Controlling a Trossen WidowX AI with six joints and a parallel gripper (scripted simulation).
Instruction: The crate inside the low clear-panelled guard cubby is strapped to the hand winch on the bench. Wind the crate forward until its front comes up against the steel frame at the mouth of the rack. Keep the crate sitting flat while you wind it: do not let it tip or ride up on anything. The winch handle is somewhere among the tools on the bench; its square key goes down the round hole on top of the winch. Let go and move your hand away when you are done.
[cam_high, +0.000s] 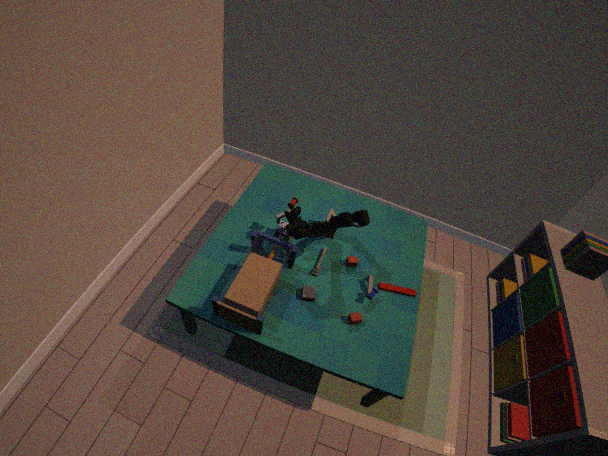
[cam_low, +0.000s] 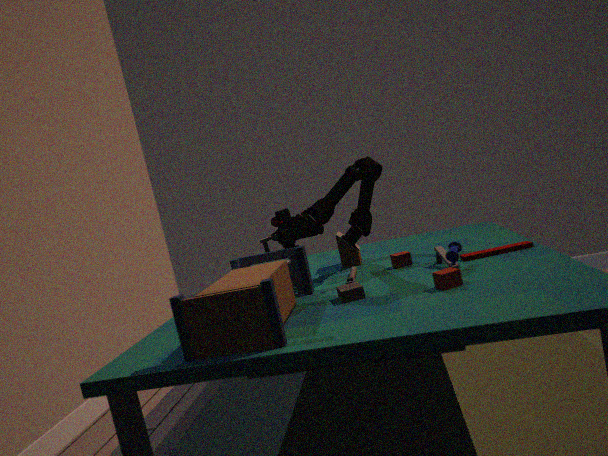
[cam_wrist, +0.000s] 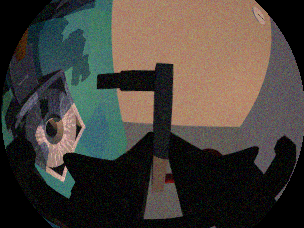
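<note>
Right now my gripper tip is 40 mm below the red knob, 40 mm past it and 30 mm to the right of it. Also, from my gripper tip: winch 160 mm below, 10 mm to the left, 10 mm ahead; then red-knobbed handle 10 mm to the left, 10 mm behind, 10 mm above; then steel frame 180 mm ahead, 90 mm below, 10 mm to the left.
</note>
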